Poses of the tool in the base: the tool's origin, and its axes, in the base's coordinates. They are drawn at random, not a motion.
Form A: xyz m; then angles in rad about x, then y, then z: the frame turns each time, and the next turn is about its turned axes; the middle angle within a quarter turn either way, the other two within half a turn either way.
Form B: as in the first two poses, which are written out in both.
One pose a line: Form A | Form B
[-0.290 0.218 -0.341 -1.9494 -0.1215 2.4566] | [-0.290 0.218 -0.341 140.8 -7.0 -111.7]
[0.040 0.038 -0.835 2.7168 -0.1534 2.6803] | [0.040 0.038 -0.835 153.6 -8.8 155.7]
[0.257 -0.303 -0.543 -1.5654 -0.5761 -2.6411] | [0.257 -0.303 -0.543 -151.3 -33.0 -89.7]
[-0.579 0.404 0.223 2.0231 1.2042 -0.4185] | [-0.579 0.404 0.223 -24.0 69.0 115.9]
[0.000 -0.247 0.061 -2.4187 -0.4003 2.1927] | [0.000 -0.247 0.061 125.6 -22.9 -138.6]
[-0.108 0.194 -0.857 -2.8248 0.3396 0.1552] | [-0.108 0.194 -0.857 8.9 19.5 -161.8]
